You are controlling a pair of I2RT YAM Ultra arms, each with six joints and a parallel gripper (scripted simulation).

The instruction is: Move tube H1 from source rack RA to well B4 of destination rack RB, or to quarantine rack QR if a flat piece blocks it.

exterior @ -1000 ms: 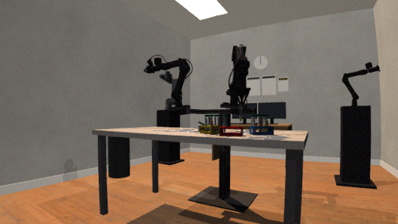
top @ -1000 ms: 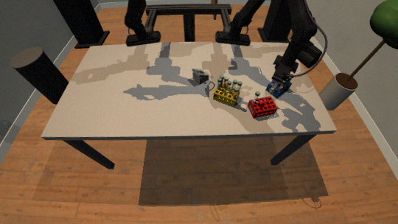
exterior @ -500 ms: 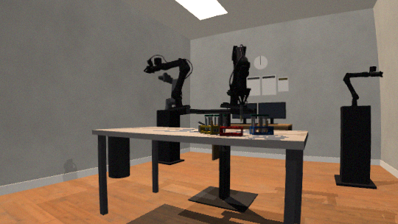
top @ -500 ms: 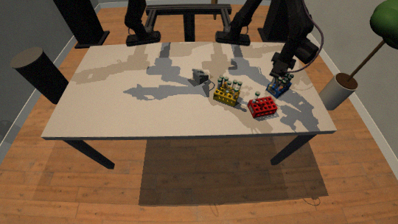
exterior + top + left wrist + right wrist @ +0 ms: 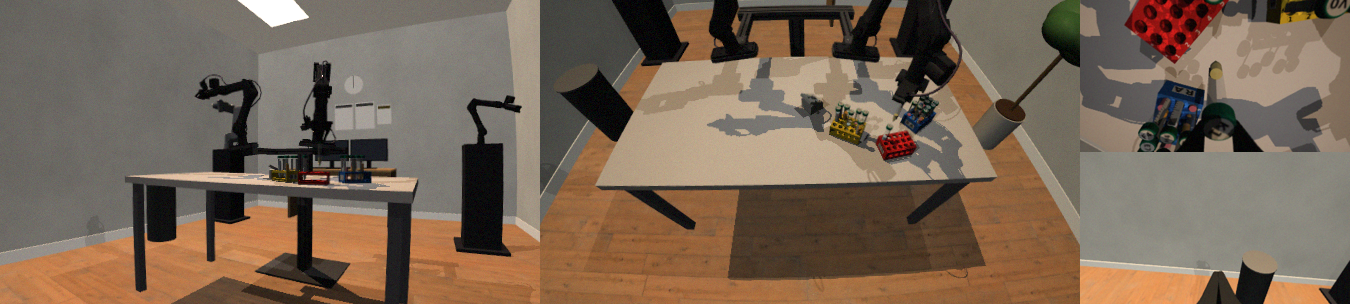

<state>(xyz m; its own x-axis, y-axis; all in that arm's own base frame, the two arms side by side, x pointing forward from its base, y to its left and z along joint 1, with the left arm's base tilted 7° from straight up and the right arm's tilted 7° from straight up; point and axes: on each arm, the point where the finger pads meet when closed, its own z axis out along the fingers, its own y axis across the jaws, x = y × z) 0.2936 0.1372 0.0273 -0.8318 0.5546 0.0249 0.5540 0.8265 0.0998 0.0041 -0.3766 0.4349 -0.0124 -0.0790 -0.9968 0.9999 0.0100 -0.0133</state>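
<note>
My left gripper is now 17 cm above the blue rack RA, 14 cm to the right of it and 6 cm past it. Also, from my left hand: red rack QR (17 cm below, 9 cm ahead); then tube (12 cm below, 8 cm ahead, 5 cm to the right); then yellow rack RB (19 cm to the right, 17 cm below).
</note>
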